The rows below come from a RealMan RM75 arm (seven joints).
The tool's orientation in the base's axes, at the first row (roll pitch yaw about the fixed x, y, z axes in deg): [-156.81 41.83 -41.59]
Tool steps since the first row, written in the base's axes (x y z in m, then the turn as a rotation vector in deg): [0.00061 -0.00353 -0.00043 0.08 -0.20 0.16]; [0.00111 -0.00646 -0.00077 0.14 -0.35 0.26]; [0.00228 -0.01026 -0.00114 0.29 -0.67 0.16]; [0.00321 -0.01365 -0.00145 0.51 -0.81 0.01]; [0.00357 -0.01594 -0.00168 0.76 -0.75 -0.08]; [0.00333 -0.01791 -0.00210 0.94 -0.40 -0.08]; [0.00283 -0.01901 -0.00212 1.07 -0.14 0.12]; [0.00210 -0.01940 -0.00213 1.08 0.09 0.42]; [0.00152 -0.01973 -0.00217 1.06 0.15 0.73]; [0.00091 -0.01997 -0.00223 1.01 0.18 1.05]
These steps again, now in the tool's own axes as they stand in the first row. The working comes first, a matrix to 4 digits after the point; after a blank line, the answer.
The tool's axes in the first row as the columns of a matrix, in the base's axes (used below as rounded here):
[0.5573 -0.8066 -0.1971]
[-0.4946 -0.5132 0.7014]
[-0.6669 -0.2934 -0.6849]

[0.00237 0.00145 -0.00230 0.04 -0.01 -0.27]; [0.00433 0.00265 -0.00422 0.08 -0.01 -0.45]; [0.00711 0.00376 -0.00686 0.39 0.06 -0.64]; [0.00951 0.00484 -0.00921 0.68 0.00 -0.68]; [0.01099 0.00579 -0.01073 0.85 -0.20 -0.62]; [0.01211 0.00712 -0.01178 0.78 -0.53 -0.41]; [0.01239 0.00810 -0.01244 0.59 -0.83 -0.39]; [0.01219 0.00889 -0.01256 0.28 -1.04 -0.44]; [0.01205 0.00954 -0.01265 0.03 -1.15 -0.60]; [0.01187 0.01017 -0.01266 -0.23 -1.22 -0.79]
